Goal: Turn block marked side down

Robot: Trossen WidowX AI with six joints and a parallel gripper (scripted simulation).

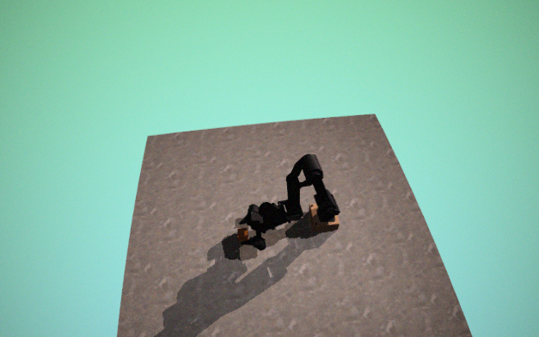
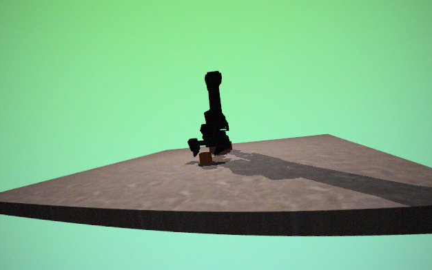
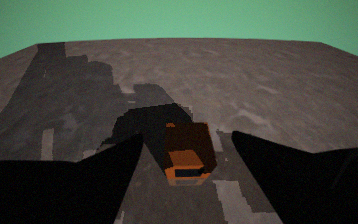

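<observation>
Now: the block 20 mm behind my gripper tip and 10 mm below it.
</observation>
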